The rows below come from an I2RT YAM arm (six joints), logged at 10 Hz.
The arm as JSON. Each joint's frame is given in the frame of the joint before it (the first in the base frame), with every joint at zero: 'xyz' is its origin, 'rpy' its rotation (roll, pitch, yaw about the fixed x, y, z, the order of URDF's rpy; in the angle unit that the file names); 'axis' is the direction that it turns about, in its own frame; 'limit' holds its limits. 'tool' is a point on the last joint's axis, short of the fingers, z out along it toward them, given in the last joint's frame.
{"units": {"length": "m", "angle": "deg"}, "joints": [
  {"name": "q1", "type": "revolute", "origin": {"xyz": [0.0, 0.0, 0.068], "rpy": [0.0, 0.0, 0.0]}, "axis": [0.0, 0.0, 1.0], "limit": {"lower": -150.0, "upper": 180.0}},
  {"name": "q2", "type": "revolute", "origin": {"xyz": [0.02, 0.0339, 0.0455], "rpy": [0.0, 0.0, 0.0]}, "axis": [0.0, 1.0, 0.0], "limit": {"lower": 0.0, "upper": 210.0}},
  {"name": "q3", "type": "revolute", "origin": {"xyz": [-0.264, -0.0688, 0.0], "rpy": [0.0, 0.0, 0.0]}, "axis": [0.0, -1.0, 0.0], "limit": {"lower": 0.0, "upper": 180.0}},
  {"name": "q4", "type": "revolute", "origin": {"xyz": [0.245, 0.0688, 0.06], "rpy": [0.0, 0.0, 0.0]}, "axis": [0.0, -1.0, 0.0], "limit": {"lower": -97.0, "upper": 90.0}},
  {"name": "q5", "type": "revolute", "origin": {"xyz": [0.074, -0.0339, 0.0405], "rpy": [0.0, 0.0, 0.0]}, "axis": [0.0, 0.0, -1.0], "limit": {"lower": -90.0, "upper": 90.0}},
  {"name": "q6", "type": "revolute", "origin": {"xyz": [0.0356, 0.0, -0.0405], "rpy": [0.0, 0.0, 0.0]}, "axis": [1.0, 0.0, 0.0], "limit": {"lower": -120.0, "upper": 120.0}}
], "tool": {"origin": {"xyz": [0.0, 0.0, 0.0], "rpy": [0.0, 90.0, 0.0]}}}
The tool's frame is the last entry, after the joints.
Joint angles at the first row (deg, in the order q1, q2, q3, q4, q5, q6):
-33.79, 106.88, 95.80, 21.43, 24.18, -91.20
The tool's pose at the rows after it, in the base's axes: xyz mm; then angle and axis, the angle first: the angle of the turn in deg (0 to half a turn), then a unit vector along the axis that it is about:
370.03, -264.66, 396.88, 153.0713, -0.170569, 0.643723, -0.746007
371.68, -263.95, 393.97, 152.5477, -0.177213, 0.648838, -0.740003
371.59, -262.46, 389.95, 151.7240, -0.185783, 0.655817, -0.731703
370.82, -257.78, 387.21, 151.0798, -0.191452, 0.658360, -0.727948
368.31, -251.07, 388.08, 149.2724, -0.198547, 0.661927, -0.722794
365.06, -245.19, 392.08, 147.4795, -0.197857, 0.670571, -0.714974
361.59, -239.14, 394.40, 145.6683, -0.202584, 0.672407, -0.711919
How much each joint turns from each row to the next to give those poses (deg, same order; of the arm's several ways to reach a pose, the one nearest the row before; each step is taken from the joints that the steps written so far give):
-0.01, 0.24, 0.37, -0.38, -0.94, 0.13
0.13, 0.10, -0.13, -0.77, -0.71, 0.55
0.07, -0.37, -0.85, -0.83, -1.12, 0.84
0.41, -0.82, -1.47, 0.15, -0.48, 0.36
0.44, -1.41, -1.41, -0.46, -1.32, 1.14
0.36, -1.38, -0.48, -1.72, -0.72, 1.98
0.34, -1.43, -1.23, -0.21, -1.26, 1.07

